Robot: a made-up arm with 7 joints.
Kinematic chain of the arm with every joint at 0, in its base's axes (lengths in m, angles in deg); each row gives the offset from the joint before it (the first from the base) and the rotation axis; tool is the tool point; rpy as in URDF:
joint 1: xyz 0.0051 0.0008 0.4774 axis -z
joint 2: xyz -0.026 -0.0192 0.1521 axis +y
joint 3: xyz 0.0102 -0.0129 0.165 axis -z
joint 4: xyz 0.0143 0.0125 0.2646 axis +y
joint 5: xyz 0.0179 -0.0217 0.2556 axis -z
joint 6: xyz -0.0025 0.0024 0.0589 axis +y
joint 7: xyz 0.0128 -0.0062 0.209 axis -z
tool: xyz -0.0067 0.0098 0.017 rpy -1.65 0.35 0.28
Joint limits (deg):
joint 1: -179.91..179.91
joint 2: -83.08..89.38
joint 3: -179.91..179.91
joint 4: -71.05..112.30
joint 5: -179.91..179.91
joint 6: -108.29..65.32
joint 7: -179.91..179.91
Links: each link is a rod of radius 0.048 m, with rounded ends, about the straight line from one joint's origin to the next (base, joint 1, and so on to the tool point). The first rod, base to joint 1, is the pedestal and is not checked.
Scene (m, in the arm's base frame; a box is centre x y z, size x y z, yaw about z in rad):
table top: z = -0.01
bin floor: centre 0.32 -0.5 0 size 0.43 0.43 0.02 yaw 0.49
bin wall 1: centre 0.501 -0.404 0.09 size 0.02 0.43 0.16 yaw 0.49
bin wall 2: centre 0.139 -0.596 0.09 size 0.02 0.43 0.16 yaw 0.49
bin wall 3: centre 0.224 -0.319 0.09 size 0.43 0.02 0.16 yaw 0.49
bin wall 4: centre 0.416 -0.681 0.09 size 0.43 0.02 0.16 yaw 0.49
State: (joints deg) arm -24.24 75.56 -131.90 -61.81 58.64 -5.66 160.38
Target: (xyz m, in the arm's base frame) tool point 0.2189 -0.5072 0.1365
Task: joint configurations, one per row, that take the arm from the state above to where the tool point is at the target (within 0.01 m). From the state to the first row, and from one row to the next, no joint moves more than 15 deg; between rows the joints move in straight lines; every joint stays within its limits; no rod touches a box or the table.
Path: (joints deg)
1: -11.63 77.86 -138.29 -63.35 55.31 -9.03 160.86
2: 0.98 80.17 -144.68 -64.89 51.98 -12.40 161.33
3: 13.59 82.47 -151.06 -66.43 48.66 -15.78 161.81
4: 26.20 84.77 -157.45 -67.97 45.33 -19.15 162.28
5: 38.81 87.08 -163.84 -69.51 42.00 -22.52 162.76
6: 51.42 89.38 -170.23 -71.05 38.67 -25.89 163.23

